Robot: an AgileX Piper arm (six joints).
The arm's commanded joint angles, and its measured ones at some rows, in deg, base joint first. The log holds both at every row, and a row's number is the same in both.
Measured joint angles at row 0:
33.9 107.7 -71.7 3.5 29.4 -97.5
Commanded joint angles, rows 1 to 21:
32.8 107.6 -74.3 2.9 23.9 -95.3
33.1 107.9 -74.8 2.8 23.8 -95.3
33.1 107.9 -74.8 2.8 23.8 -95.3
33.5 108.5 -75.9 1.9 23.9 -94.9
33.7 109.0 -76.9 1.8 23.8 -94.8
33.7 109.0 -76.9 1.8 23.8 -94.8
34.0 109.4 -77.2 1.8 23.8 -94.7
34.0 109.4 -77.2 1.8 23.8 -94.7
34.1 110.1 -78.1 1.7 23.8 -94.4
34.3 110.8 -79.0 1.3 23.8 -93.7
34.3 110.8 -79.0 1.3 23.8 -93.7
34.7 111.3 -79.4 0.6 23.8 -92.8
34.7 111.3 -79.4 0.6 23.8 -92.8
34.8 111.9 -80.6 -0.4 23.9 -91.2
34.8 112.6 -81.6 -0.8 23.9 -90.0
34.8 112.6 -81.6 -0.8 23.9 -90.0
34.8 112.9 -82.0 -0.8 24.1 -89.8
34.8 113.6 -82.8 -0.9 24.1 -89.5
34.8 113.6 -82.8 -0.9 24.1 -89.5
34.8 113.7 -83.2 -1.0 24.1 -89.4
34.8 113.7 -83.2 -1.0 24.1 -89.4
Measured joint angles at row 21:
35.6 114.2 -81.8 0.0 26.9 -91.9
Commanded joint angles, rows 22 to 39:
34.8 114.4 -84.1 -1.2 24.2 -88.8
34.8 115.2 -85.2 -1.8 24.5 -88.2
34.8 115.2 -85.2 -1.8 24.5 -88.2
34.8 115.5 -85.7 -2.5 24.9 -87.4
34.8 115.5 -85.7 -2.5 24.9 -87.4
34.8 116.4 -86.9 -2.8 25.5 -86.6
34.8 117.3 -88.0 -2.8 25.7 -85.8
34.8 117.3 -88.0 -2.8 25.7 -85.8
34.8 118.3 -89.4 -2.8 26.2 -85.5
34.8 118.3 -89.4 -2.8 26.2 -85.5
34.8 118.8 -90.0 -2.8 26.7 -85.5
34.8 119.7 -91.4 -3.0 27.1 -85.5
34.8 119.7 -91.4 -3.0 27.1 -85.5
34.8 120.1 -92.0 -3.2 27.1 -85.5
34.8 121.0 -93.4 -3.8 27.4 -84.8
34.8 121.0 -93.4 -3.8 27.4 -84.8
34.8 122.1 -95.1 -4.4 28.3 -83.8
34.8 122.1 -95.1 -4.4 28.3 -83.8
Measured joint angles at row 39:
35.4 121.8 -92.4 -3.2 29.6 -86.1
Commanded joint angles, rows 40 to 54:
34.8 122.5 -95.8 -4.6 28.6 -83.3
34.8 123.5 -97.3 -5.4 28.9 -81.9
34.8 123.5 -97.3 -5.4 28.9 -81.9
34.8 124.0 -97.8 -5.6 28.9 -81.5
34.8 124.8 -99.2 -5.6 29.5 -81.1
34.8 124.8 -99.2 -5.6 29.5 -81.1
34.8 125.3 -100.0 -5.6 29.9 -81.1
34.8 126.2 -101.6 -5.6 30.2 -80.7
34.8 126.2 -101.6 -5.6 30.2 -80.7
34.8 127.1 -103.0 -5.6 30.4 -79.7
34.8 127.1 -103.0 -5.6 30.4 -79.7
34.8 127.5 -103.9 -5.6 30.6 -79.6
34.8 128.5 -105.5 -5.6 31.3 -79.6
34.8 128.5 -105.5 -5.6 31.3 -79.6
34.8 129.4 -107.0 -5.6 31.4 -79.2
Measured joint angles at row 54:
35.2 129.1 -104.3 -5.6 33.5 -80.5
